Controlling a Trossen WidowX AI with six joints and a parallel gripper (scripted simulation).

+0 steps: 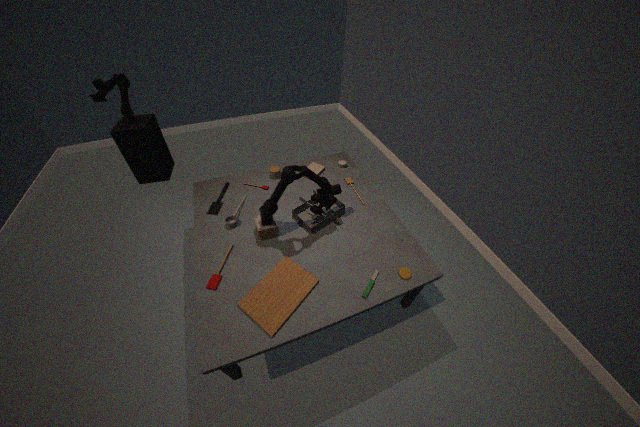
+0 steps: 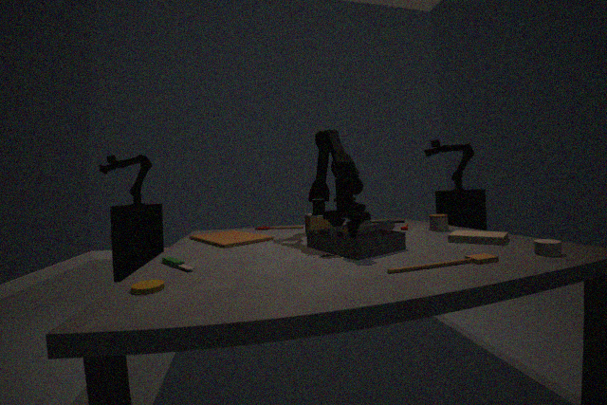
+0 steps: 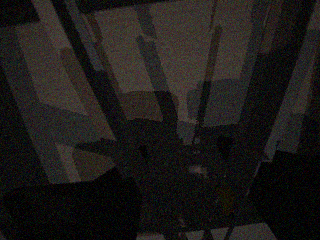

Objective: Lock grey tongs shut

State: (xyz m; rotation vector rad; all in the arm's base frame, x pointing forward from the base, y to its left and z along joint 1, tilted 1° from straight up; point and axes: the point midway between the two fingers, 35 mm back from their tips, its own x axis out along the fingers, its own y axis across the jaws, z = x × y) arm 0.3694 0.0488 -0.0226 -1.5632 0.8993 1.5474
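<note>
Right now my gripper tip is 30 mm to the right of the roasting tin and 20 mm past it. Round my gripper tip: wooden board (460 mm to the right, 360 mm behind, 20 mm below); green-handled tool (520 mm to the right, 130 mm ahead, 20 mm below); pale block (470 mm to the left, 40 mm ahead, 20 mm below).
</note>
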